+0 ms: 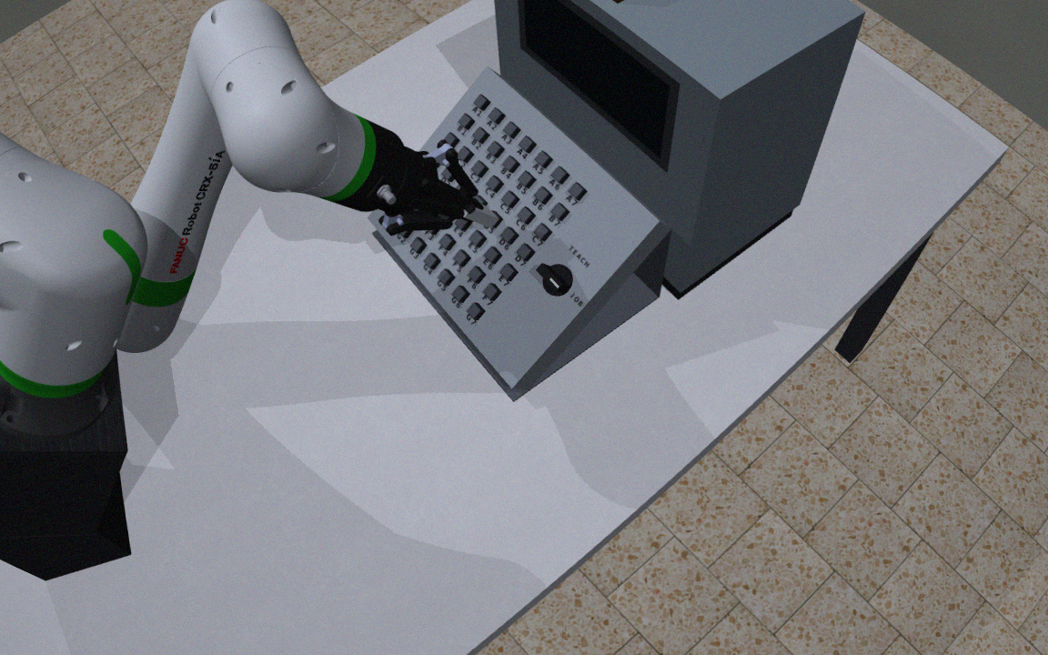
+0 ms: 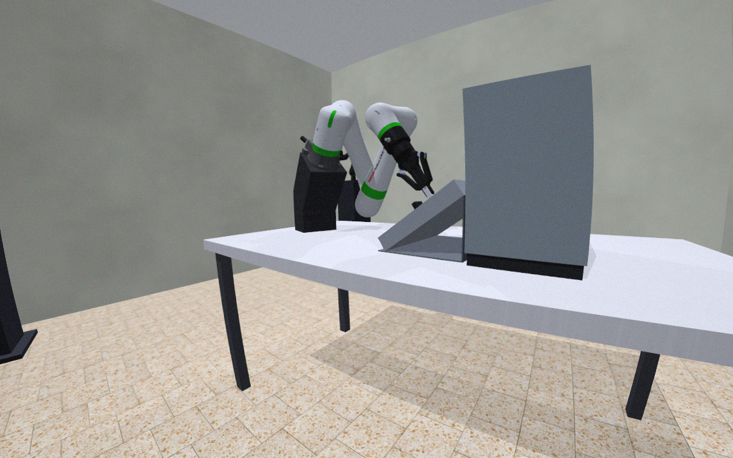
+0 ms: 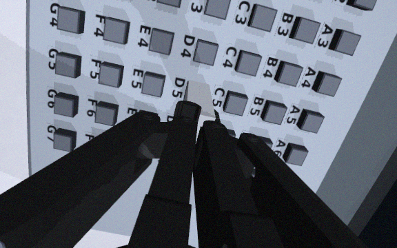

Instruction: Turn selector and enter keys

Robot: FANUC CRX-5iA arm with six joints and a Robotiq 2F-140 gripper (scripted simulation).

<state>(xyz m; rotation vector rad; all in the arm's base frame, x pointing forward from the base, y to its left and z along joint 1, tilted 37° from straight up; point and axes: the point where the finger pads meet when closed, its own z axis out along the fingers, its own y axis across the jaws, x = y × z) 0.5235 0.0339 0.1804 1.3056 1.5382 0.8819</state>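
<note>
Now: the key C4 5 cm ahead of my hand, 4 cm to the left of it and 2 cm below it. Also, from my hand: key D7: 7 cm to the right, 4 cm below, 3 cm ahead; key E4: 6 cm below, 3 cm to the left; key D3: 7 cm to the left, 4 cm below, 2 cm ahead.
</note>
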